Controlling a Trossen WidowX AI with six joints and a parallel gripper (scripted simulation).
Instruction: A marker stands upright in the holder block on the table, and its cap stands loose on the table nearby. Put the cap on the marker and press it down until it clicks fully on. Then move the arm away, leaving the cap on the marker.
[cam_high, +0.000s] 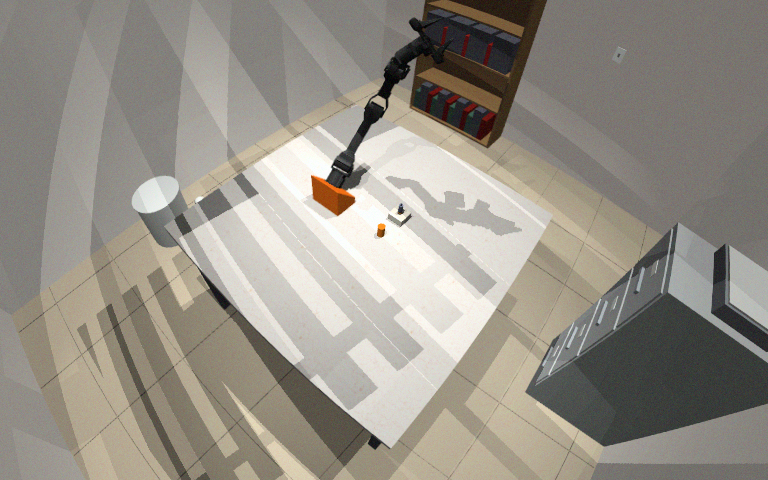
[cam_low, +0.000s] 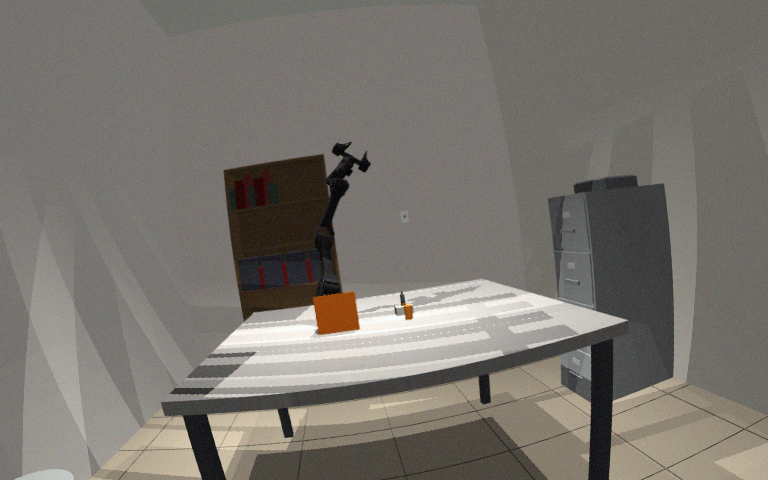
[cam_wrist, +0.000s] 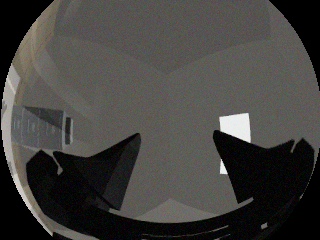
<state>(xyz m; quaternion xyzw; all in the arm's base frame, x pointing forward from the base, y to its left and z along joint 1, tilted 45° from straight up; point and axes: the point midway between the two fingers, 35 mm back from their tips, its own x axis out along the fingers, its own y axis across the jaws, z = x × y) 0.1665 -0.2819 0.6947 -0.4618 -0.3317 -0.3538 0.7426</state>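
Right now my gripper tip is 30 mm short of the orange cap, 370 mm to the left of it and 730 mm above it. From my gripper tip the other things lie so: pale holder block: 40 mm ahead, 250 mm to the right, 740 mm below.
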